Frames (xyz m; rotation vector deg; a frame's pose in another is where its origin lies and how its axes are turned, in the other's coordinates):
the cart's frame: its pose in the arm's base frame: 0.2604 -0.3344 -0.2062 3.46 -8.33 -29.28
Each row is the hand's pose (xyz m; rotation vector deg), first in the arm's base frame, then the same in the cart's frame.
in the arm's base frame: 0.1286 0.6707 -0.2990 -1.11 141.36 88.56
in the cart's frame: -0.6189 0.8028 -0.0928 31.55 -142.70 -87.75
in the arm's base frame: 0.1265 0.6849 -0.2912 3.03 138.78 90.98
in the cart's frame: -0.6267 0.8149 -0.0851 26.86 -142.35 -90.81
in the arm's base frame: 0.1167 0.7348 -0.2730 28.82 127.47 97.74
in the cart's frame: -0.6575 0.8553 -0.0667 -2.01 -141.88 -99.39
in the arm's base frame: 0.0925 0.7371 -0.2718 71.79 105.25 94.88
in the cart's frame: -0.6793 0.8458 -0.0618 -53.97 -138.37 -100.72
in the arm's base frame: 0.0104 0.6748 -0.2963 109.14 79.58 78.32
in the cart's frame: -0.7225 0.7496 -0.0721 97.60 118.47 80.04
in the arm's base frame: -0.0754 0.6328 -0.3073 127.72 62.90 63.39
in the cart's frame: -0.7772 0.6706 -0.0689 118.02 103.48 62.29
